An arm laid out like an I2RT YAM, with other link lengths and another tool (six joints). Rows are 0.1 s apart.
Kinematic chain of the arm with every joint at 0, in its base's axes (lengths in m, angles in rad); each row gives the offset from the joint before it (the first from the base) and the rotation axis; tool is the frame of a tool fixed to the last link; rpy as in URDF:
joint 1: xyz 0 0 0.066 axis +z
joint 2: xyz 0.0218 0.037 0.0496 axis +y
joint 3: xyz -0.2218 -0.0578 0 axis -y
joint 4: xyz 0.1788 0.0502 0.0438 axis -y
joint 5: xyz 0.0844 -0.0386 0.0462 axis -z
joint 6: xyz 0.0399 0 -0.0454 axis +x
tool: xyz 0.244 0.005 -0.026 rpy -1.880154 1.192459 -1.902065
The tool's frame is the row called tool.
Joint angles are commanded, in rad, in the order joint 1, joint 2, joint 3, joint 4, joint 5, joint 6. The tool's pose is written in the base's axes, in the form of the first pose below.
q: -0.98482, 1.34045, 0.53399, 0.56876, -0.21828, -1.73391
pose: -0.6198 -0.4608 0.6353 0.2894; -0.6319 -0.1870 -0.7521 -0.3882; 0.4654 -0.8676 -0.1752 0.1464; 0 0 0 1
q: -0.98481, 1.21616, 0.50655, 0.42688, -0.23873, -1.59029
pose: -0.6598 -0.3964 0.6384 0.2814; -0.6778 -0.0529 -0.7334 -0.3651; 0.3245 -0.9165 -0.2338 0.1346; 0 0 0 1
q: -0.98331, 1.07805, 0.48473, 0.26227, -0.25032, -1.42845
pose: -0.7031 -0.3217 0.6341 0.2706; -0.6924 0.1065 -0.7137 -0.3398; 0.1621 -0.9408 -0.2976 0.1211; 0 0 0 1
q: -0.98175, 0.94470, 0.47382, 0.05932, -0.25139, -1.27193
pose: -0.7432 -0.2630 0.6152 0.2551; -0.6690 0.2879 -0.6852 -0.3119; 0.0031 -0.9208 -0.3899 0.0965; 0 0 0 1
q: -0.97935, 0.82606, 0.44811, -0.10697, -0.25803, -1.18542
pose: -0.7611 -0.2423 0.6017 0.2410; -0.6429 0.4056 -0.6498 -0.2839; -0.0866 -0.8813 -0.4645 0.0714; 0 0 0 1
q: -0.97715, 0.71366, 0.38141, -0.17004, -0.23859, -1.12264
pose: -0.7863 -0.2072 0.5821 0.2269; -0.6033 0.4608 -0.6509 -0.2696; -0.1333 -0.8630 -0.4873 0.0549; 0 0 0 1
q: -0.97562, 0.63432, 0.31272, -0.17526, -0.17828, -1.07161
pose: -0.8281 -0.1634 0.5363 0.2091; -0.5407 0.4856 -0.6869 -0.2714; -0.1482 -0.8588 -0.4905 0.0428; 0 0 0 1
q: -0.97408, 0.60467, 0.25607, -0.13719, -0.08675, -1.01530
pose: -0.8793 -0.1053 0.4644 0.1881; -0.4505 0.5002 -0.7395 -0.2839; -0.1544 -0.8595 -0.4872 0.0344; 0 0 0 1
